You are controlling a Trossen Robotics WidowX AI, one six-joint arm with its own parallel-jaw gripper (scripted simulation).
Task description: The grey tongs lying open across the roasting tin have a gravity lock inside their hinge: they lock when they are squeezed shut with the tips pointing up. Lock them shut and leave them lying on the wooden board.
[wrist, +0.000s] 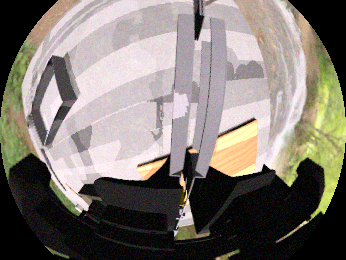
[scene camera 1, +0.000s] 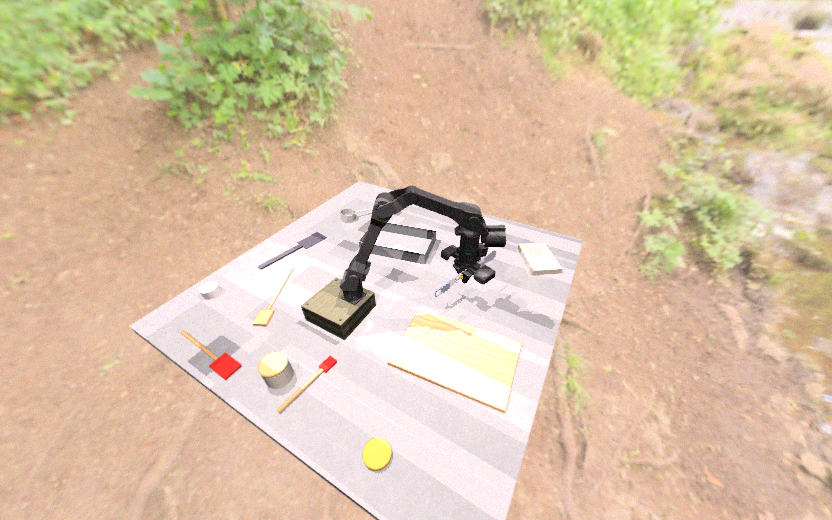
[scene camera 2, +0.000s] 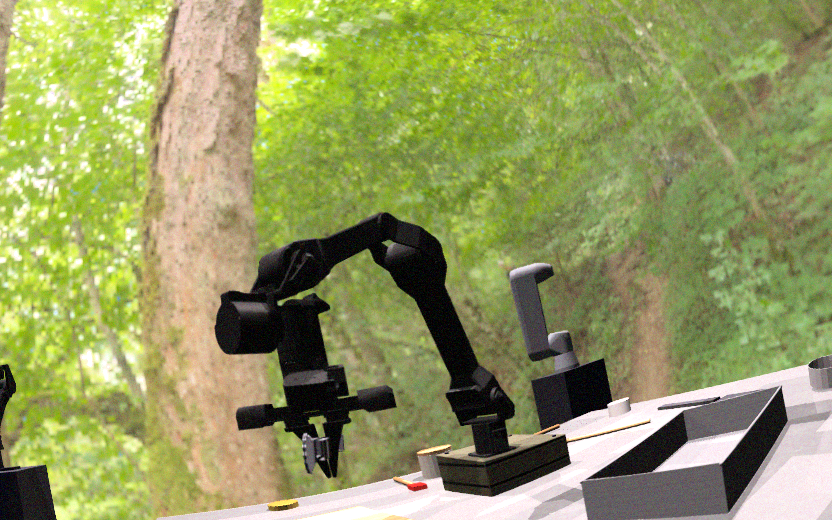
Note:
I see my gripper [scene camera 2: 332,477], a yellow disc [scene camera 1: 376,454], a roasting tin [scene camera 2: 707,455] and a wooden board [wrist: 235,153].
My gripper is seen too in the wrist view [wrist: 179,152] and in scene camera 1 [scene camera 1: 464,282]. The roasting tin shows as well in the wrist view [wrist: 54,96] and in scene camera 1 [scene camera 1: 403,242]. The wrist view does not show the yellow disc, which is hidden by my gripper.

